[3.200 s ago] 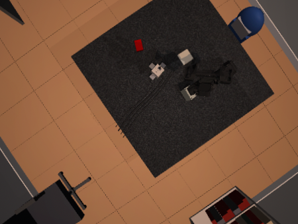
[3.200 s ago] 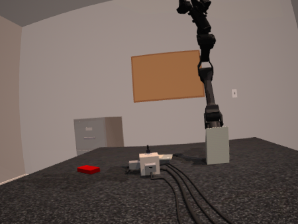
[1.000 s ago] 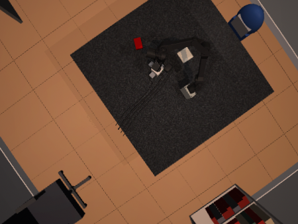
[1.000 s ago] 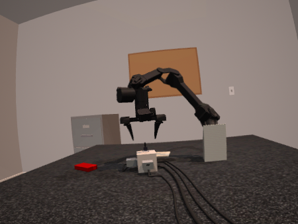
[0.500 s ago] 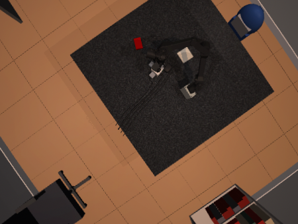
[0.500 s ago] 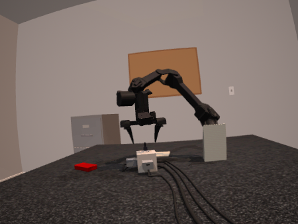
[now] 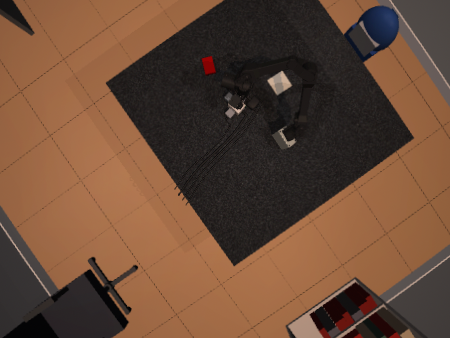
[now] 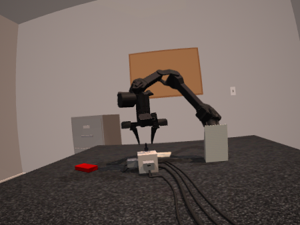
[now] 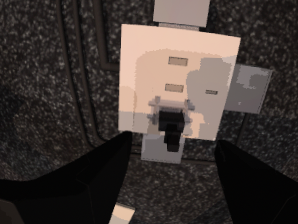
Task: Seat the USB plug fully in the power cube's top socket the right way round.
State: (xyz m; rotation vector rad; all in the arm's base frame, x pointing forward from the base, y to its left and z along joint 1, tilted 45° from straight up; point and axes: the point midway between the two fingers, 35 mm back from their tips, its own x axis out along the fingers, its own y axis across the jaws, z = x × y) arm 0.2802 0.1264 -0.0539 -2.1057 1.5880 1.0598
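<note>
My gripper tip is 4 cm above the metal-framed socket. From my gripper tip the other things lie so: white flat pad (26 cm to the right, 10 cm below); red block (27 cm ahead, 10 cm below, 6 cm to the left); small dark USB plug (2 cm below).
</note>
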